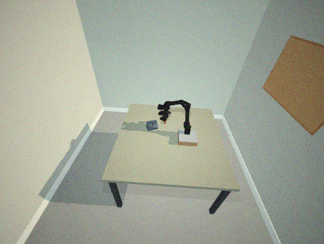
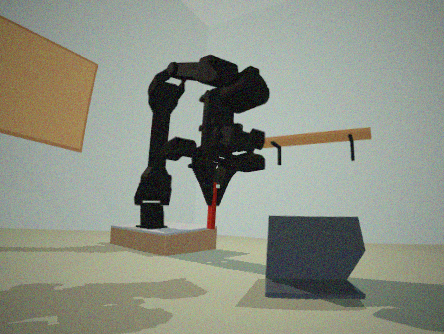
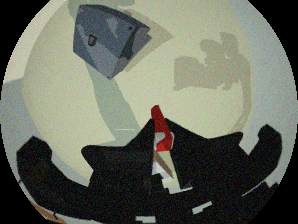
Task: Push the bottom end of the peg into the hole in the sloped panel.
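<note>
The grey sloped panel lies 16 cm ahead of my gripper tip, 4 cm to the left of it and 7 cm below it. The rest, counted from my gripper tip: red peg 2 cm above.
</note>
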